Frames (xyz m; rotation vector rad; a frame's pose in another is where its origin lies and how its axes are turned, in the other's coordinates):
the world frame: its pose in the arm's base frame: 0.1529 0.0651 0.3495 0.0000 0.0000 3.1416
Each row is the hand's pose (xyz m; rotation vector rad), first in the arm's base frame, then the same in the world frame.
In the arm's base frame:
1: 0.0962 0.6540 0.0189 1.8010 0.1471 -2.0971
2: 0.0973 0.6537 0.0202 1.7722 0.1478 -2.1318
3: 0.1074 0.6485 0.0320 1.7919 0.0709 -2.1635
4: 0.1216 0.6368 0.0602 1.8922 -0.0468 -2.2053
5: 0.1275 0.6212 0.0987 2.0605 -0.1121 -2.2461
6: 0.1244 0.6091 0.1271 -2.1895 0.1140 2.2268
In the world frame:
1: 0.0567 -0.5889 -0.3306 -0.1143 1.4000 0.4065
2: 0.0556 -0.5886 -0.3293 -0.1142 1.3692 0.3963
3: 0.0455 -0.5834 -0.3175 -0.0542 1.3696 0.3593
4: 0.0313 -0.5717 -0.2893 0.0349 1.4111 0.2563
5: 0.0254 -0.5561 -0.2508 0.0807 1.4828 0.1005
6: 0.0285 -0.5440 -0.2224 0.0809 1.5531 -0.0184

